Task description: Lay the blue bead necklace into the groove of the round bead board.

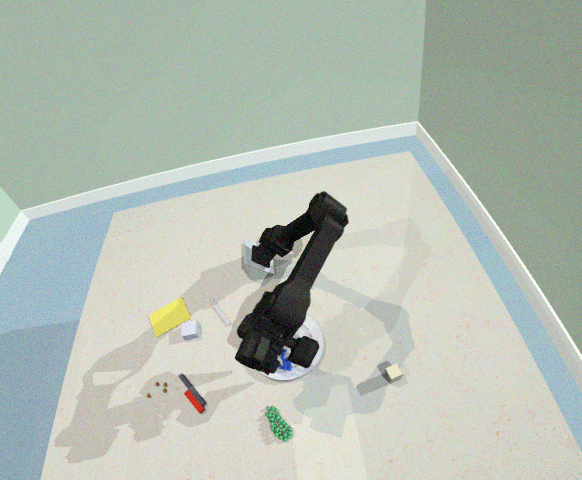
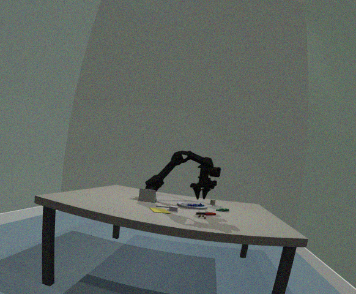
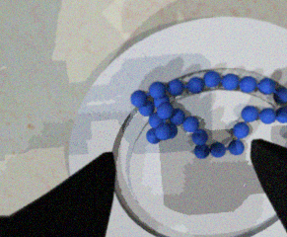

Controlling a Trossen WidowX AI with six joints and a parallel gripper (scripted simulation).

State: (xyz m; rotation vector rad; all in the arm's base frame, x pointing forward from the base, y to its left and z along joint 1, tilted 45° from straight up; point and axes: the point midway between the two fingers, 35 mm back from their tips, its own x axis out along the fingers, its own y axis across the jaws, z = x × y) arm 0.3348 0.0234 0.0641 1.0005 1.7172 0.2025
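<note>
Now: gripper tip 50 mm past the round bead board and 50 mm above it. Round my gripper tip: grey tool 70 mm ahead, 250 mm to the right, 50 mm below; cream cube 70 mm ahead, 260 mm to the left, 40 mm below; stick 180 mm behind, 190 mm to the right, 50 mm below.
</note>
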